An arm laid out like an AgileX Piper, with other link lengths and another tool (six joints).
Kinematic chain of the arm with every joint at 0, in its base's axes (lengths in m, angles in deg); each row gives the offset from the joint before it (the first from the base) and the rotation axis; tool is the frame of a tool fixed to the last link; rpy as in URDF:
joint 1: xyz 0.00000 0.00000 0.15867 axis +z
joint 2: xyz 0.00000 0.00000 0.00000 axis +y
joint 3: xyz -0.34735 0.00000 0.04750 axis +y
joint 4: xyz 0.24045 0.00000 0.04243 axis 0.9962 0 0.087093
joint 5: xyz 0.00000 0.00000 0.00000 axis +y
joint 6: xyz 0.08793 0.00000 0.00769 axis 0.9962 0 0.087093
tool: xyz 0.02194 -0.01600 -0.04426 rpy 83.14 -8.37 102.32
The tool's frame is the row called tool.
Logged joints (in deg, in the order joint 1, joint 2, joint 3, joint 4, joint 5, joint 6), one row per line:
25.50 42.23 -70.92 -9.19 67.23 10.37
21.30 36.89 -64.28 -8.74 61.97 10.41
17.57 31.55 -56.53 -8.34 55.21 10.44
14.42 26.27 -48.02 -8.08 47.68 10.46
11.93 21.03 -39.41 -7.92 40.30 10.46
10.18 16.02 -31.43 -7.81 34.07 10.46
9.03 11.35 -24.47 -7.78 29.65 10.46
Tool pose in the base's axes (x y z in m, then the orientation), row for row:
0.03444 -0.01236 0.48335 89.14 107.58 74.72
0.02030 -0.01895 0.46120 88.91 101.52 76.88
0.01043 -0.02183 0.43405 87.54 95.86 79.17
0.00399 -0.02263 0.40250 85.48 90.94 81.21
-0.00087 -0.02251 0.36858 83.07 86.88 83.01
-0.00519 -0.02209 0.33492 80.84 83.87 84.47
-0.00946 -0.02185 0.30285 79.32 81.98 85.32
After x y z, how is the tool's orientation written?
As a rotation vector, in degrees.
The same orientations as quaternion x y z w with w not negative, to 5 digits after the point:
0.55269 0.66702 0.46328 0.18706
0.55923 0.63854 0.48356 0.21378
0.55868 0.61178 0.50526 0.24147
0.55306 0.58838 0.52543 0.26806
0.54393 0.56888 0.54354 0.29170
0.53415 0.55417 0.55814 0.30993
0.52720 0.54488 0.56708 0.32186

